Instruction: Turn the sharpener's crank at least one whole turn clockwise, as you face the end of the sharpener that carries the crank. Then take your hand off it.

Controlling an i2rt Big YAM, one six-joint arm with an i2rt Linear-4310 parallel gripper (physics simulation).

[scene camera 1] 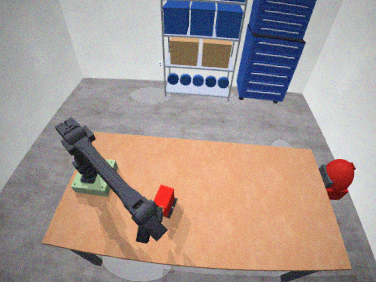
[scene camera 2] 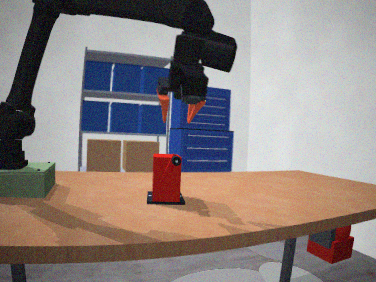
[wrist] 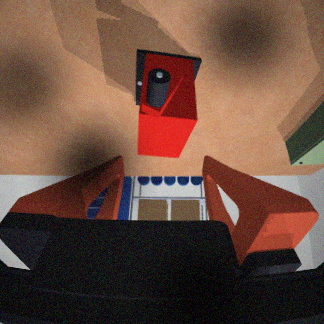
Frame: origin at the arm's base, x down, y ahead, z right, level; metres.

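Where they show: gripper, fingertip midpoint: (scene camera 2: 176, 122) (wrist: 162, 162); arm's base at its link origin: (scene camera 1: 90, 174) (scene camera 2: 10, 166).
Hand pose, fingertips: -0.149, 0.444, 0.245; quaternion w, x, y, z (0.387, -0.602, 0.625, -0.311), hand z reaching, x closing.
Each offset is from my fingertips to the top centre of the thing, as dx, dy, dz. "spot": to the spot under its first point. Level surfaces: height alone.
The red sharpener {spot: +0.091, +0.031, -0.091} (scene camera 1: 165, 201) (scene camera 2: 165, 180) (wrist: 166, 137) stands upright on its black base plate on the table. The crank's black round knob {spot: +0.095, +0.006, -0.003} (scene camera 2: 176, 161) (wrist: 158, 88) sits at the upper right of the sharpener's near face in scene camera 2; in the wrist view it points toward the camera, beside a thin red slanted edge. My gripper (scene camera 2: 177, 122) (wrist: 162, 162) is part open and empty, with its orange fingers pointing down. It hangs above the sharpener in scene camera 2, apart from the knob. In scene camera 1 the fingertips are hidden by the arm's wrist.
The wooden table {dx +0.219} (scene camera 1: 250, 200) (scene camera 2: 100, 227) carries the arm's green base block (scene camera 1: 90, 187) (scene camera 2: 25, 182) at the left. A shelf rack (scene camera 1: 195, 91) (scene camera 2: 125, 56) and a blue drawer cabinet (scene camera 1: 270, 65) stand behind. A red object (scene camera 1: 340, 174) (scene camera 2: 327, 250) is beyond the table's right edge.
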